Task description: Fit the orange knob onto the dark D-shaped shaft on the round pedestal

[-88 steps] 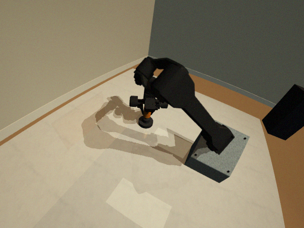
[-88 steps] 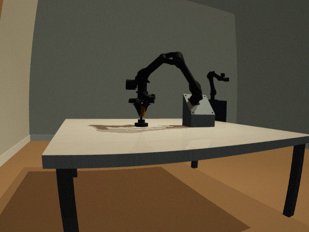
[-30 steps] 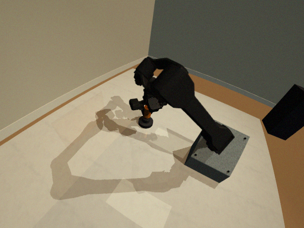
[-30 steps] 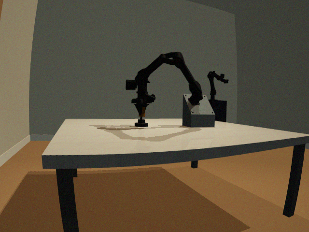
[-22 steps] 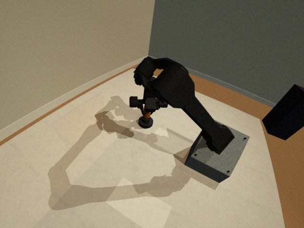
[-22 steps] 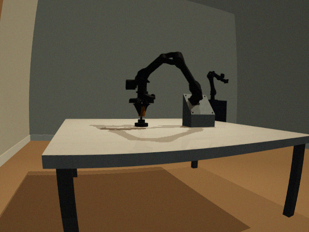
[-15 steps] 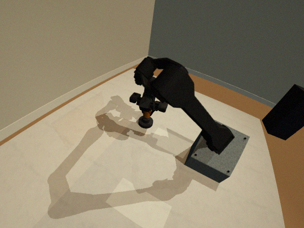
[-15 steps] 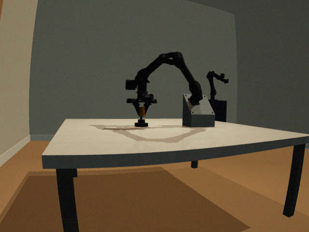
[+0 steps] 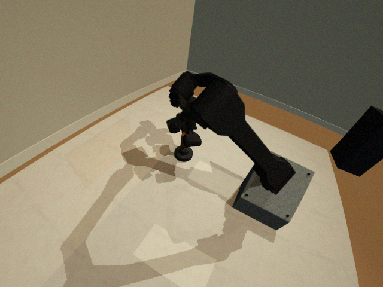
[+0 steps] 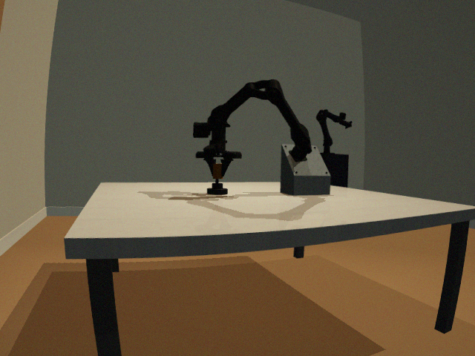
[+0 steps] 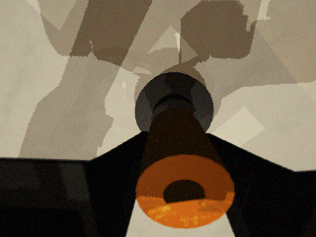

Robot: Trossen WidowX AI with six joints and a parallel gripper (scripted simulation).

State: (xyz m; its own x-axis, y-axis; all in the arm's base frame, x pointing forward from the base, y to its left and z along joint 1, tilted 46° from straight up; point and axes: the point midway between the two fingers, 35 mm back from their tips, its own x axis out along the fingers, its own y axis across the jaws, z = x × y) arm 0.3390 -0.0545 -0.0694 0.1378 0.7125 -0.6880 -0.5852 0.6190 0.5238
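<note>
Now: the orange knob 20 mm above my gripper tip. Round my gripper tip: pedestal 40 mm below.
</note>
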